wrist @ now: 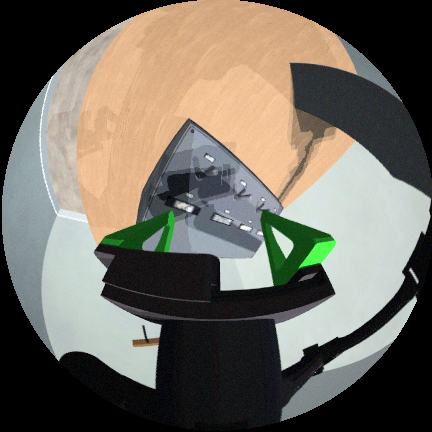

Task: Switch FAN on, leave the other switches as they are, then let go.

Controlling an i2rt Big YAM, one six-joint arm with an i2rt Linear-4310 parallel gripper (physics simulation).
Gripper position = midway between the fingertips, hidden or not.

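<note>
You'd find my gripper (pixel 217 214) in the picture, and a grey switch panel (pixel 208 218) is there with it.
</note>
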